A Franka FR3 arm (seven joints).
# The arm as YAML. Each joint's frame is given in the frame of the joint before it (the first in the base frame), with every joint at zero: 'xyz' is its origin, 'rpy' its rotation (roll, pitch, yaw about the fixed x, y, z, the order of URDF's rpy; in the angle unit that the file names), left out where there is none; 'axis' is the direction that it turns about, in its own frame. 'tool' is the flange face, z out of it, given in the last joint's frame.
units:
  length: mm
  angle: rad
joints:
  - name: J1
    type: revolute
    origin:
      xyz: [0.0, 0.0, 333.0]
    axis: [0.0, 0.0, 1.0]
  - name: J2
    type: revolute
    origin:
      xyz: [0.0, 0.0, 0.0]
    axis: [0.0, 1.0, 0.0]
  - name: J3
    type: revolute
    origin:
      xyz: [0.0, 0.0, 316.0]
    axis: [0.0, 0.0, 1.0]
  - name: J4
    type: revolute
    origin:
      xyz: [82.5, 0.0, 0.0]
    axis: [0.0, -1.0, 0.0]
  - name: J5
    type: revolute
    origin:
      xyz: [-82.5, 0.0, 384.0]
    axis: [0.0, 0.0, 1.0]
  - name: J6
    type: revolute
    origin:
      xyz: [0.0, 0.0, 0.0]
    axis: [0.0, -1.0, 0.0]
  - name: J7
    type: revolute
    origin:
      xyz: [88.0, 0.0, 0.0]
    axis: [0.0, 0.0, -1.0]
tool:
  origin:
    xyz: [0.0, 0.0, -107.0]
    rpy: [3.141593, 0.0, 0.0]
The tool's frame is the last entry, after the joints.
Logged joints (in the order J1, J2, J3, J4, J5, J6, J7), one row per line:
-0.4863 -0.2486 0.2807 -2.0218 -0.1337 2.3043 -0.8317
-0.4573 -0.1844 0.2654 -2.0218 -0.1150 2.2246 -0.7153
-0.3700 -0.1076 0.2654 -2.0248 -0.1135 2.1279 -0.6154
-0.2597 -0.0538 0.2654 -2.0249 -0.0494 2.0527 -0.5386
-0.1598 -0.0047 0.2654 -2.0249 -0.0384 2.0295 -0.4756
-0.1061 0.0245 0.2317 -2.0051 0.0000 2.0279 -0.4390
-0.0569 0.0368 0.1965 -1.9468 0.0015 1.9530 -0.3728
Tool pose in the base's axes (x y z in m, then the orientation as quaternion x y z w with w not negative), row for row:
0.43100 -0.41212 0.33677 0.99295 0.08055 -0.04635 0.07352
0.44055 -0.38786 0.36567 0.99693 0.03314 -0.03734 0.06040
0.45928 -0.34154 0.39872 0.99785 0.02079 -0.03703 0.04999
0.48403 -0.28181 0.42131 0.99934 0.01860 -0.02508 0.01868
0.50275 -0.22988 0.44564 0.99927 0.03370 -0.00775 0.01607
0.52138 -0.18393 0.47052 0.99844 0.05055 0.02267 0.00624
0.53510 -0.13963 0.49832 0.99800 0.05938 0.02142 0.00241
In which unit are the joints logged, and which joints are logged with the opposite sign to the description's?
The joints are logged in radians. Opposite sign: J2, J3.
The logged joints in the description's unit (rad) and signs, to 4 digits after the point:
-0.4863 0.2486 -0.2807 -2.0218 -0.1337 2.3043 -0.8317
-0.4573 0.1844 -0.2654 -2.0218 -0.1150 2.2246 -0.7153
-0.3700 0.1076 -0.2654 -2.0248 -0.1135 2.1279 -0.6154
-0.2597 0.0538 -0.2654 -2.0249 -0.0494 2.0527 -0.5386
-0.1598 0.0047 -0.2654 -2.0249 -0.0384 2.0295 -0.4756
-0.1061 -0.0245 -0.2317 -2.0051 0.0000 2.0279 -0.4390
-0.0569 -0.0368 -0.1965 -1.9468 0.0015 1.9530 -0.3728

